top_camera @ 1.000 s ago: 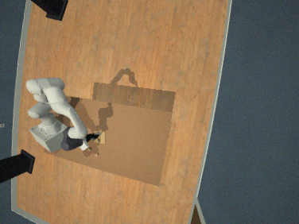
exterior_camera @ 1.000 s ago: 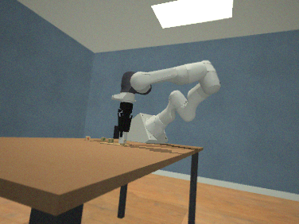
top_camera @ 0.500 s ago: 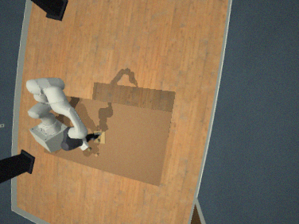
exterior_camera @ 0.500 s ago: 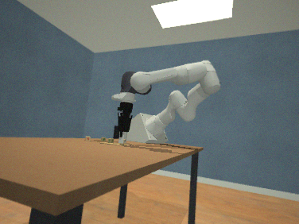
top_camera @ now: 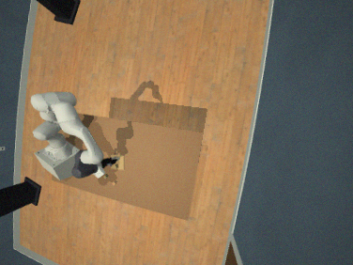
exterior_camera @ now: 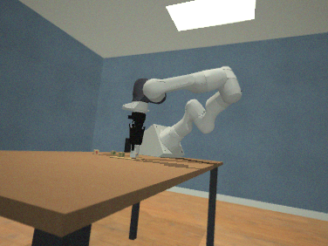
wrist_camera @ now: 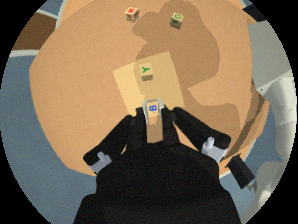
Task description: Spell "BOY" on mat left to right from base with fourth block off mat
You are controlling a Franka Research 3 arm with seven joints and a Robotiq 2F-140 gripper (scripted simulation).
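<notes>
Now: the mat 1 cm ahead of my hand, 4 cm to the right of it and 4 cm below it.
</notes>
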